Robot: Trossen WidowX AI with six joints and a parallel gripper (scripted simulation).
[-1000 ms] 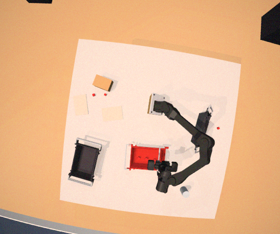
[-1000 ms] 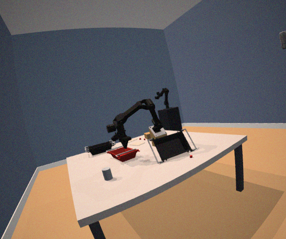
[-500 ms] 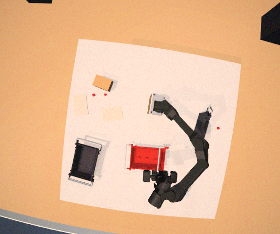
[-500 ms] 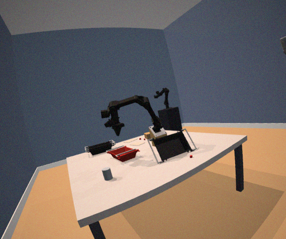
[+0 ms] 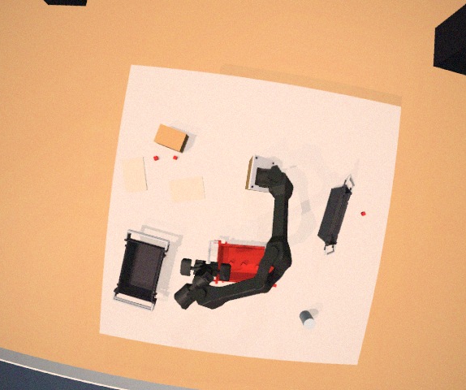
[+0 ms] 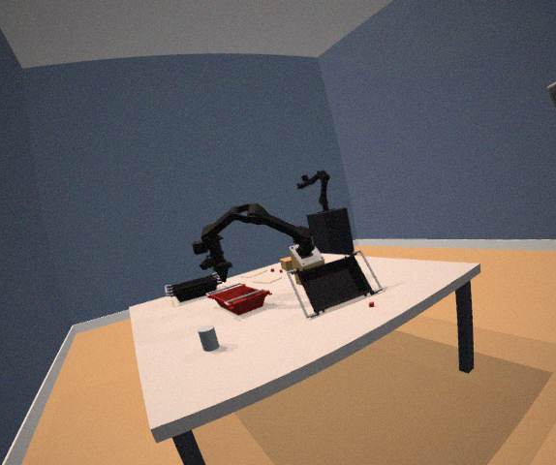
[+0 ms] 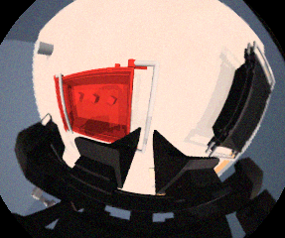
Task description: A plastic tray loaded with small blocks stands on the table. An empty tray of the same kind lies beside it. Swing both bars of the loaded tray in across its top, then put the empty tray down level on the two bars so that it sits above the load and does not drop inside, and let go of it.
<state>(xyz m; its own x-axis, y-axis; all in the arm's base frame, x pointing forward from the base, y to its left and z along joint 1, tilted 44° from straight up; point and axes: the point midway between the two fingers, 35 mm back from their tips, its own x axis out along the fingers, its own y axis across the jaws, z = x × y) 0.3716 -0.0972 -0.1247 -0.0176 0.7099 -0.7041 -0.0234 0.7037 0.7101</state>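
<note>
My gripper tip is now 53 cm to the right of the black tray, 26 cm past it and 2 cm above it. Round my gripper tip: grey cylinder: 48 cm to the left, 23 cm ahead, 6 cm below; tan box: 49 cm behind, 24 cm to the right, 6 cm below.
</note>
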